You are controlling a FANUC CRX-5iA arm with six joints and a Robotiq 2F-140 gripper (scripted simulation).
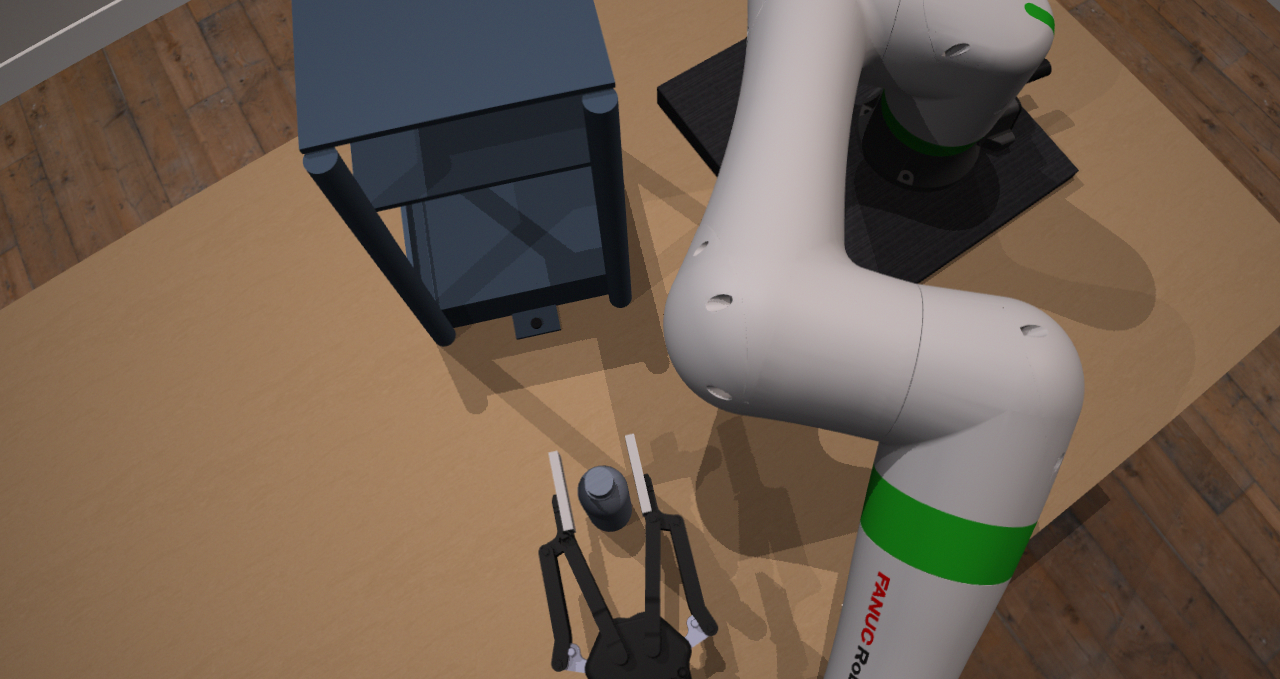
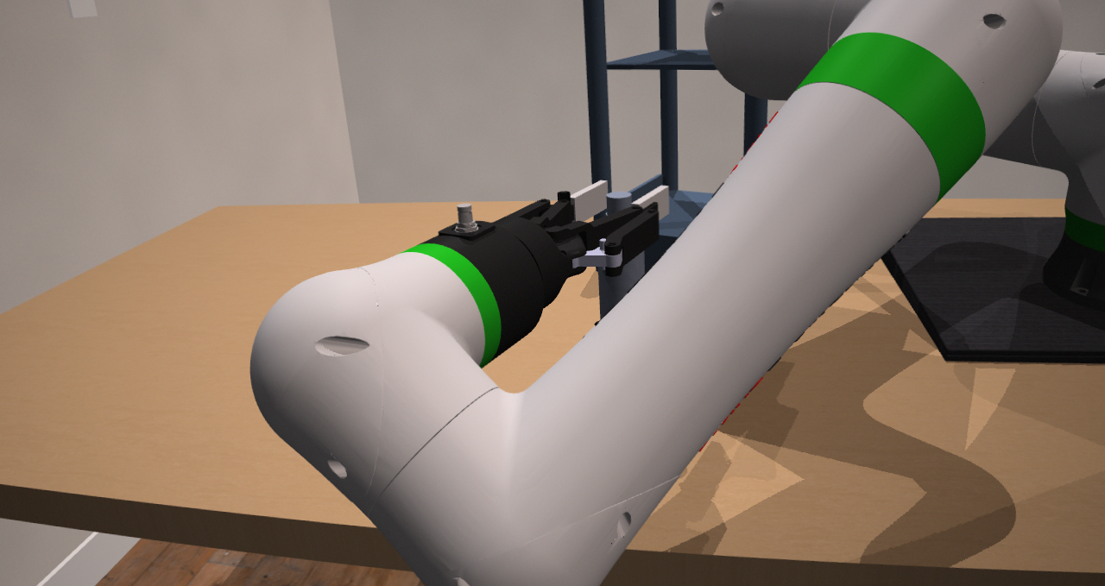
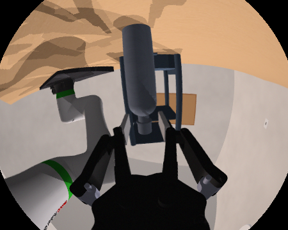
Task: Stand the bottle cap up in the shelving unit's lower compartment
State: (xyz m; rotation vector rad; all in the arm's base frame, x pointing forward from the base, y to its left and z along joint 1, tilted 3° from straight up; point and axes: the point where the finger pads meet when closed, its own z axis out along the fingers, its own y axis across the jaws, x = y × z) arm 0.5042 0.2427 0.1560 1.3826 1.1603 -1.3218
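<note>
The grey bottle is 5 cm below my hand. Also, from my hand: shelving unit 34 cm to the right, 2 cm behind, 2 cm above.
</note>
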